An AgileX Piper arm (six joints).
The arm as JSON. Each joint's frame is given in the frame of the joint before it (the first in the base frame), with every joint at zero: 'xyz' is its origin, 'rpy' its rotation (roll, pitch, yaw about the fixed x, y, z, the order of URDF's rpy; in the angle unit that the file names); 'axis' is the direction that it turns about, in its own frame. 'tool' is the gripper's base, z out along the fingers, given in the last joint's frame.
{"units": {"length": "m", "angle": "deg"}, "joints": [
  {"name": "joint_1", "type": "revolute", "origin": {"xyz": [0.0, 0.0, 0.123], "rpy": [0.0, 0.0, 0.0]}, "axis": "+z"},
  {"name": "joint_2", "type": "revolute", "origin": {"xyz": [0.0, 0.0, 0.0], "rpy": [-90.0, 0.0, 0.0]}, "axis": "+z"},
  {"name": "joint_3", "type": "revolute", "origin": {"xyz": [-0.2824, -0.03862, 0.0], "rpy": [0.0, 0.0, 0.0]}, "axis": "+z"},
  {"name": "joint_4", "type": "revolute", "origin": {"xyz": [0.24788, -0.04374, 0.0], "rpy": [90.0, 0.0, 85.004]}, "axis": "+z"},
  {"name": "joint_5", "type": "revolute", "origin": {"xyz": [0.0, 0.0, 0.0], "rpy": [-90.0, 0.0, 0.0]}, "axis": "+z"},
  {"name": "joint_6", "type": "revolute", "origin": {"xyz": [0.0, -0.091, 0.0], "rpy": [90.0, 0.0, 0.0]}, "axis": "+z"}
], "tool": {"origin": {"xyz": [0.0, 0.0, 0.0], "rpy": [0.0, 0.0, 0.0]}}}
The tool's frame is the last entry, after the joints.
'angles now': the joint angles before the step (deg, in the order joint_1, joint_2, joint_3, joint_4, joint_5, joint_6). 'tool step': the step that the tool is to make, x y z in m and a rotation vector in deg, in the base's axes. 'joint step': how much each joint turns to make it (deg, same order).
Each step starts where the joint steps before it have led.
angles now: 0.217 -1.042 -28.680 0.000 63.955 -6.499
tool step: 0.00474 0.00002 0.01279 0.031 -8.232 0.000
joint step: -0.001 0.000 -0.286 0.001 -7.946 -0.001
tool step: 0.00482 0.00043 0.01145 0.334 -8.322 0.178
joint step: -0.002 0.000 0.353 0.353 -8.677 -0.002
